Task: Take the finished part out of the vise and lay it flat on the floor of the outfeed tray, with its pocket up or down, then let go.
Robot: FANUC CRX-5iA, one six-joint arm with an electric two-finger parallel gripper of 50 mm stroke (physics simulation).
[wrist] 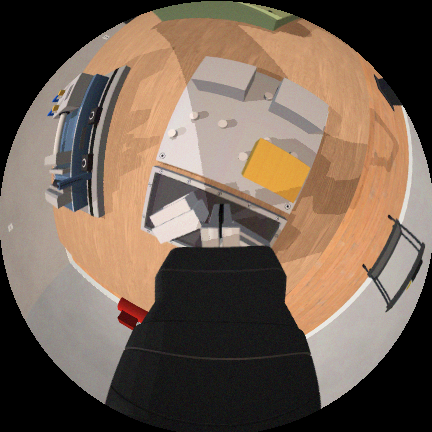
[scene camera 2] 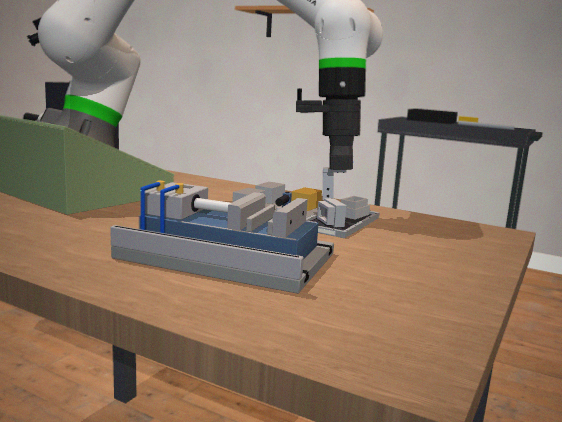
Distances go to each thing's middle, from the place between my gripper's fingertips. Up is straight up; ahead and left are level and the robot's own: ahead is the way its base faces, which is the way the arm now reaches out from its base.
Labels:
The yellow block (wrist: 268, 165) lies 70 mm behind my hand, 30 mm to the left of it and 10 mm below it. Also, from my hand: grey fixture plate (wrist: 201, 146) (110 mm behind, 40 mm below, 10 mm to the right); long grey rail (scene camera 2: 280, 265) (410 mm to the right, 20 mm behind, 10 mm below).

